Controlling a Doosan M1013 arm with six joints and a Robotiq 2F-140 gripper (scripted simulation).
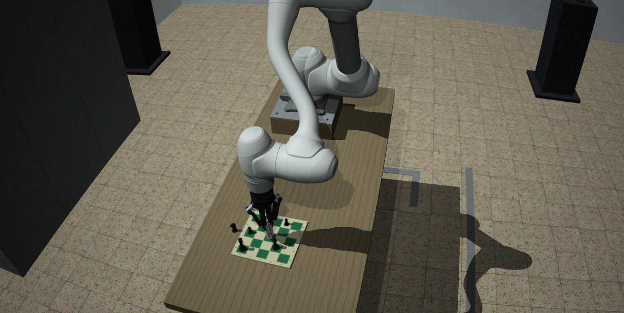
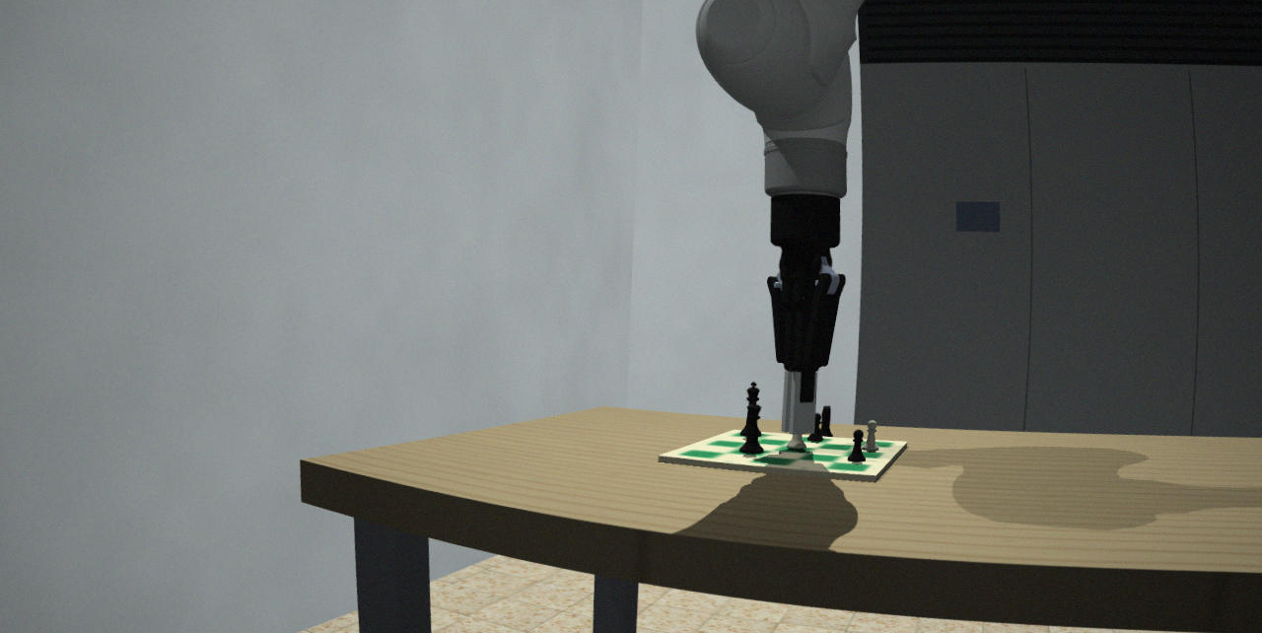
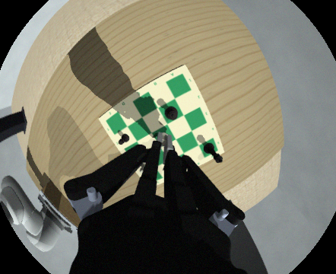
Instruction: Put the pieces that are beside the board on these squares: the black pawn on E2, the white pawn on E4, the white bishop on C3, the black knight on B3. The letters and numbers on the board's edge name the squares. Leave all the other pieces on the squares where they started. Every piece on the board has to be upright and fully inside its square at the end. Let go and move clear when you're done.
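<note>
The white bishop is 3 cm below my hand. Round my hand: white pawn: 8 cm behind, 3 cm to the right, 4 cm below; black knight: 1 cm behind, 14 cm to the right, 4 cm below; green-and-cream chessboard: 5 cm below.
</note>
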